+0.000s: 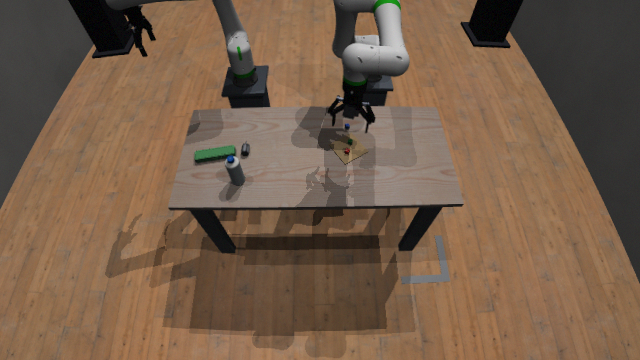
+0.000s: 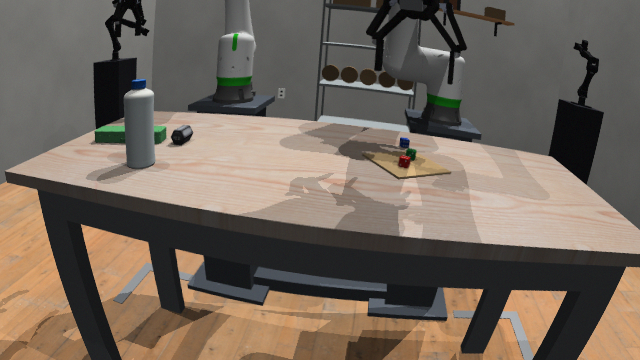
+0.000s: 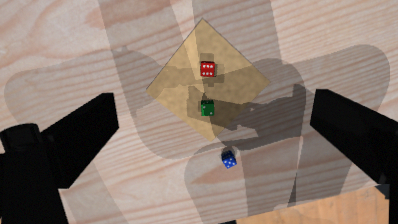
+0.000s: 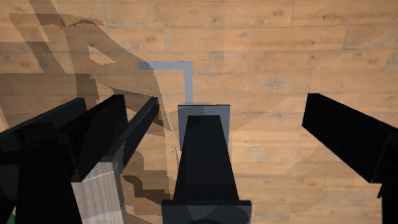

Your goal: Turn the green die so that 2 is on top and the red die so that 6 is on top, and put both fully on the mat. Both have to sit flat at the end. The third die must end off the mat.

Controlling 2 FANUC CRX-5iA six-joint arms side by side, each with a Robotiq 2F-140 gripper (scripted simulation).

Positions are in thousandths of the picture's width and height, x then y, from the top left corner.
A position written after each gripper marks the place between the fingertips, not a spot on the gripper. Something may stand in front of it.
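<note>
A tan mat (image 2: 659,462) is part of the robot's scene, and image 3 gives another sight of the mat (image 3: 451,391), while in image 4 the mat is out of frame. The left gripper (image 2: 646,212) is visible, and it appears again as the left gripper (image 3: 539,489); the right gripper (image 4: 539,493) can be seen too.
</note>
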